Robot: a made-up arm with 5 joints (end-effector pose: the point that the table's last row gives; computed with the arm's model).
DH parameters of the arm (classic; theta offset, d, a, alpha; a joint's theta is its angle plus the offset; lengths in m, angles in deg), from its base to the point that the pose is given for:
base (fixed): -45.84 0 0.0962 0
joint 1: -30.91 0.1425 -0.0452 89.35
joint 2: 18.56 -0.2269 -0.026 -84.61
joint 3: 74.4 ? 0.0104 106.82
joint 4: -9.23 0.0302 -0.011 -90
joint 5: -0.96 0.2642 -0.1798 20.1
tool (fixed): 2.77 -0.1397 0 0
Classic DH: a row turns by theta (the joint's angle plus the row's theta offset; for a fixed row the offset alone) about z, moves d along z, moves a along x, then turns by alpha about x.
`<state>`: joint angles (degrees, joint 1 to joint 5).
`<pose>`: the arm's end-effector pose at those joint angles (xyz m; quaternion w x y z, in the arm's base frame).
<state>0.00 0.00 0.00 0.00 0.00</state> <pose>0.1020 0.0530 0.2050 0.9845 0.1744 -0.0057 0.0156</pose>
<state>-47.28 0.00 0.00 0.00 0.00</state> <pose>0.1804 -0.0120 0.2050 0.9082 0.1575 -0.0752 -0.3805</pose>
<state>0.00 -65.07 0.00 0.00 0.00</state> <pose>0.1241 -0.0396 0.2279 0.7395 0.6643 0.1073 -0.0173</pose>
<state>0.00 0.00 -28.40 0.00 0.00</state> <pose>0.1115 0.1270 0.1839 0.9511 0.2037 -0.1164 -0.2009</pose>
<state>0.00 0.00 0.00 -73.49 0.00</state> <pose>0.3655 0.0530 0.2919 0.7923 0.1490 0.5844 -0.0918</pose>
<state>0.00 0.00 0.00 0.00 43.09</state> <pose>0.1155 -0.0830 0.2050 0.9100 0.1643 0.0587 0.3761</pose>
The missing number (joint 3, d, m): -0.0649
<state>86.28 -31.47 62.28 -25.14 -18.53</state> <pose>0.0279 0.0972 0.2825 0.3745 -0.0835 0.3563 0.8519</pose>
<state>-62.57 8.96 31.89 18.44 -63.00</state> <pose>0.2969 -0.0465 0.1667 0.6908 0.0364 -0.2015 -0.6934</pose>
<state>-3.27 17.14 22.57 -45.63 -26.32</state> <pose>0.2737 0.1569 0.2282 0.9120 -0.1507 0.3364 -0.1798</pose>
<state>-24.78 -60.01 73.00 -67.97 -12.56</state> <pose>0.3390 -0.0937 0.3234 0.7834 0.1797 0.4455 0.3944</pose>
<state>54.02 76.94 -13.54 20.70 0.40</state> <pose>0.0411 -0.0118 0.0238 0.6681 -0.2347 -0.5143 0.4838</pose>
